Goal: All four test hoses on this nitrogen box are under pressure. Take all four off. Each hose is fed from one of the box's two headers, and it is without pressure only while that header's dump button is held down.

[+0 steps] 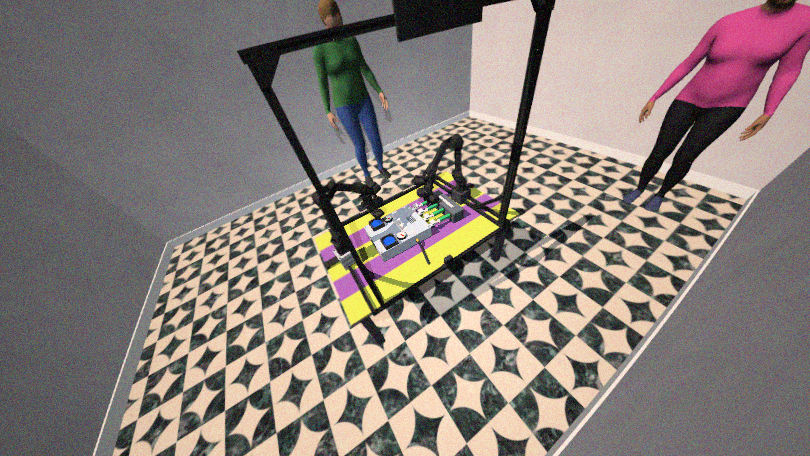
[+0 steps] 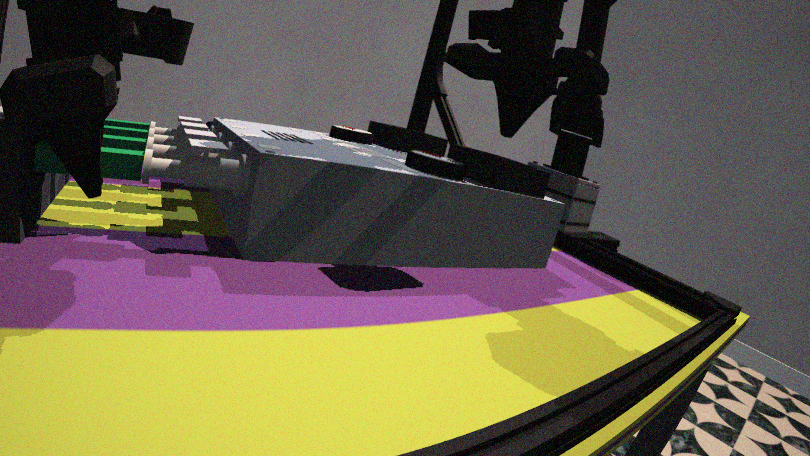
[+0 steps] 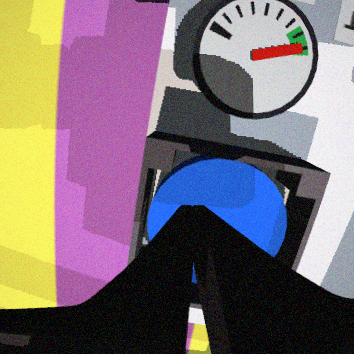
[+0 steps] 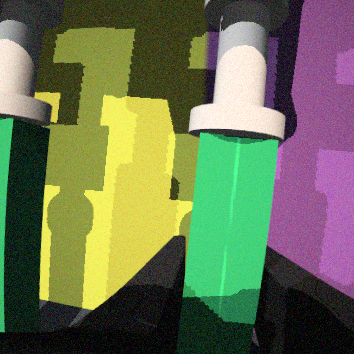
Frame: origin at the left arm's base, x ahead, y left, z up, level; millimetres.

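Where they show: left gripper, between the fingertips: (image 2: 505, 136) (image 3: 190, 216); right gripper, between the fingertips: (image 1: 426, 205) (image 2: 95, 191); left arm's base, origin of its link: (image 1: 343, 250) (image 2: 566, 173); right arm's base, origin of its link: (image 1: 460, 189).
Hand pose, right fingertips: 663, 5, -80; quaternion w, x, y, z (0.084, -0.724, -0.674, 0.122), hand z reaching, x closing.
Observation:
Each offset is from my right fingertips to the centre of the thing, as dx, dy, dz. "pt": to the spot under its first point. Level surfaces: height alone.
The grey nitrogen box (image 1: 405, 226) (image 2: 394, 217) stands on the yellow and purple mat @(dz -32) (image 1: 448, 244). It carries two blue dump buttons (image 1: 376, 223) (image 1: 389, 241) and two round gauges. My left gripper (image 1: 375, 211) (image 2: 509, 133) (image 3: 190, 216) is shut and empty, its tips over the far blue button @(-390, +51, +53) (image 3: 225, 189). The gauge @(pt -307, +38, +64) (image 3: 256, 56) beside that button has its red needle at the green mark. My right gripper (image 1: 426, 197) (image 4: 212, 246) is shut on a green hose @(pt -18, +4, +33) (image 4: 230, 211), whose white collar @(pt -39, +6, +36) (image 4: 237, 121) sits at the box fitting. A second green hose @(pt -14, -58, +27) (image 4: 17, 225) runs beside it.
The hoses @(pt -43, -140, +32) (image 1: 435, 213) run from the box to a grey block @(pt +49, -198, +48) (image 1: 451, 208). A thin black rod @(pt -289, -288, -20) (image 1: 423, 251) lies on the mat in front of the box. Black frame posts (image 1: 521, 122) (image 1: 290, 131) stand at the table's sides. A person in green (image 1: 346, 77) stands behind the table.

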